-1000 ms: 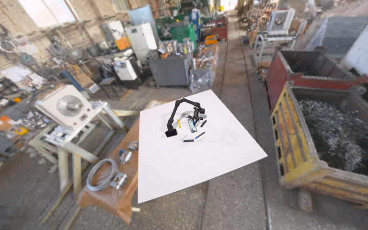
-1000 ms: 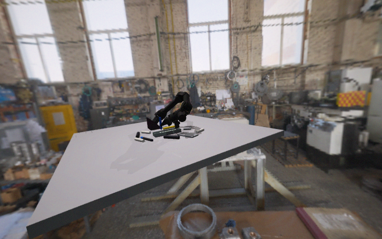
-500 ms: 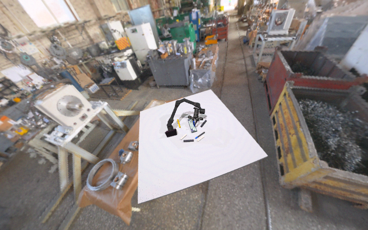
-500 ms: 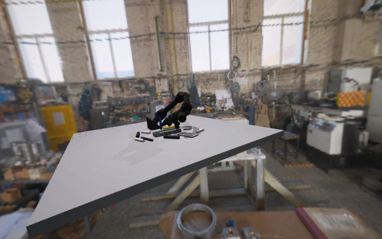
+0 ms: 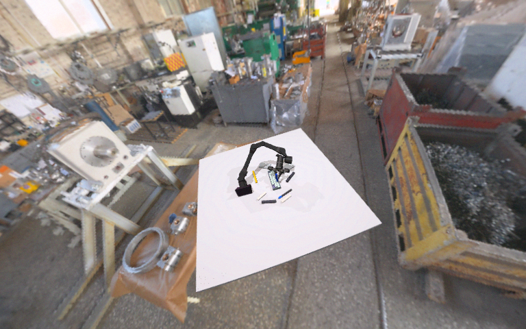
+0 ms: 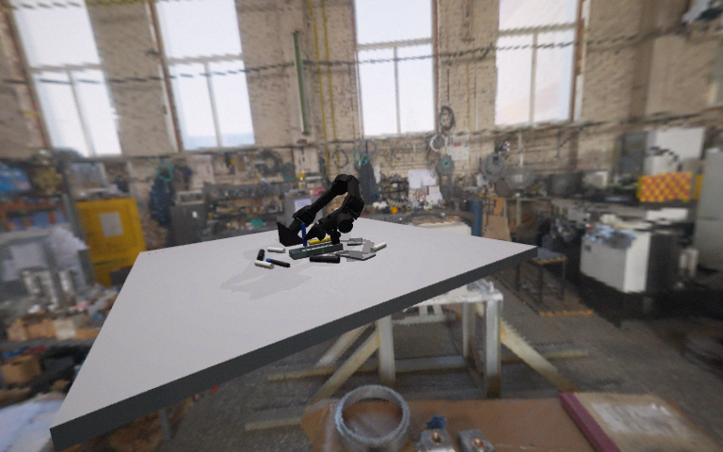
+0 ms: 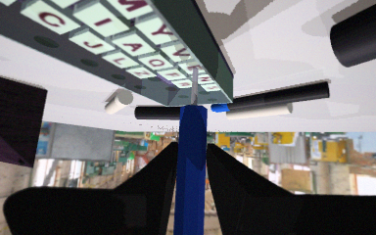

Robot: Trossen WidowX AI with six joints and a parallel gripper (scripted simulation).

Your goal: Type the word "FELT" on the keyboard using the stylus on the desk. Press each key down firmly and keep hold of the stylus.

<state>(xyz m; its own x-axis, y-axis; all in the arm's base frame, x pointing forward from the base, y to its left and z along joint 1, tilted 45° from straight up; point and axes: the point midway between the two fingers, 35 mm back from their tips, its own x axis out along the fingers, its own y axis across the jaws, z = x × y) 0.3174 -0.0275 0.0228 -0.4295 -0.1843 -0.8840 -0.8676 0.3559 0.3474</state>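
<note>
My gripper tip is now 10 mm short of the blue-tipped black pen, 130 mm to the left of it and 60 mm above it. Also, from my gripper tip: stylus tip (50 mm below); blue stylus (10 mm below); flat grey plate (130 mm ahead, 160 mm to the left, 70 mm below).
</note>
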